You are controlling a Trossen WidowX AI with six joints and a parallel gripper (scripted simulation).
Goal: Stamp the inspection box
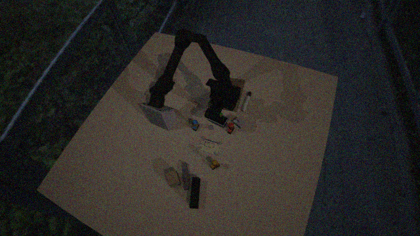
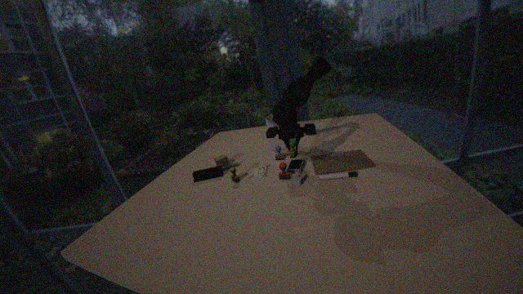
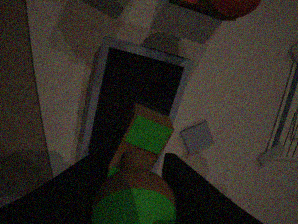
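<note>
The dark ink pad lies 7 cm below my gripper tip. Round my gripper tip: blue stamp (10 cm behind, 8 cm to the right, 6 cm below); red-knobbed stamp (8 cm ahead, 4 cm to the right, 6 cm below); green pass stamp (right at my gripper tip).
</note>
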